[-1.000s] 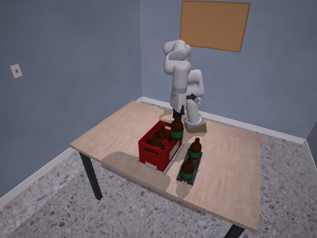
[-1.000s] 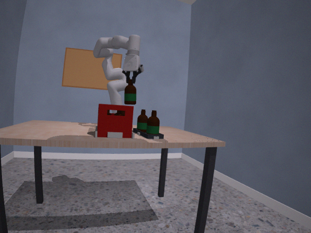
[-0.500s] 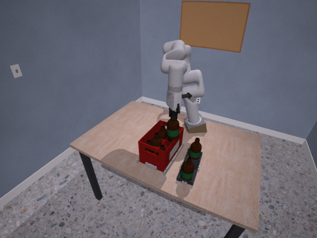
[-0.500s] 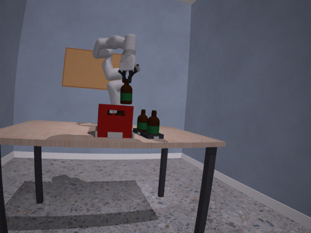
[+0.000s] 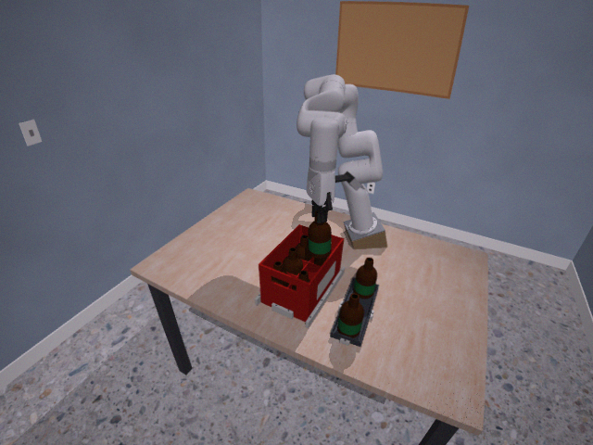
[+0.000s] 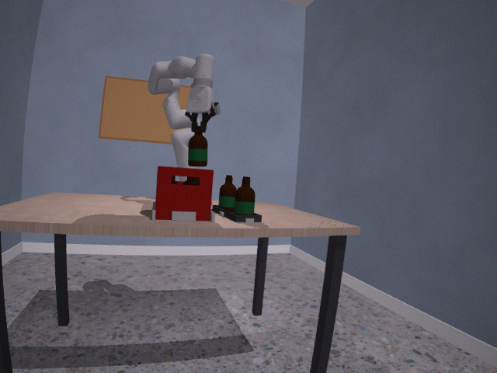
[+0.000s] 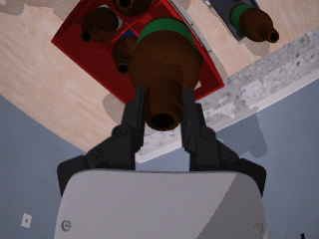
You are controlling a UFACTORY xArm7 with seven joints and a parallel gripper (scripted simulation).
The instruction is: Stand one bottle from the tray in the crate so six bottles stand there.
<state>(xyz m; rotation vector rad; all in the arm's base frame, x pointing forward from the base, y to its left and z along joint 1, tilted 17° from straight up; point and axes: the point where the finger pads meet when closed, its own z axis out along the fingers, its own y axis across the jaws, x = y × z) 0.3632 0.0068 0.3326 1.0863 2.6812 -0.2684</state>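
The red crate is 1 cm behind my hand, 5 cm to the right of it and 25 cm below it.
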